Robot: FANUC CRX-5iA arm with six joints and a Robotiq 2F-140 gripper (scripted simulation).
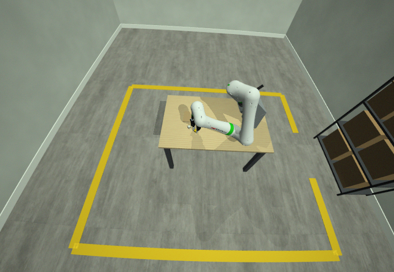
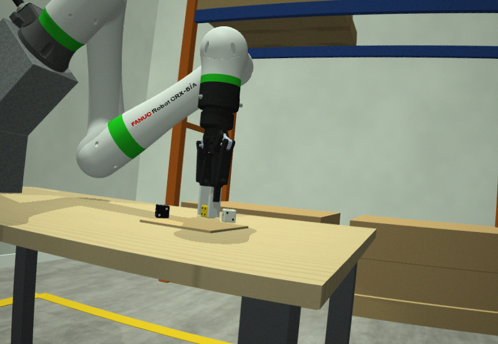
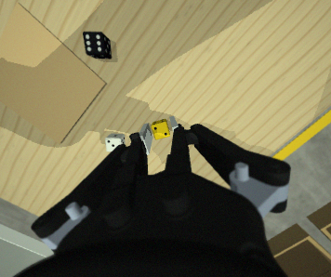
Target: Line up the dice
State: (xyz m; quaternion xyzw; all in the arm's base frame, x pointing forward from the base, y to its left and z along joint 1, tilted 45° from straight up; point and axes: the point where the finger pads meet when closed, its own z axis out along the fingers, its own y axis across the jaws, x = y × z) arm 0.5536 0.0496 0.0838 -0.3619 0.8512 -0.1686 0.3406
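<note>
Now: hand 2 cm above the yellow die. Also, from my hand: black die 13 cm to the right, 6 cm behind, 2 cm below; then tan mat 19 cm to the right, 3 cm below, 3 cm ahead; then white die 6 cm to the right, 6 cm ahead, 2 cm below.
</note>
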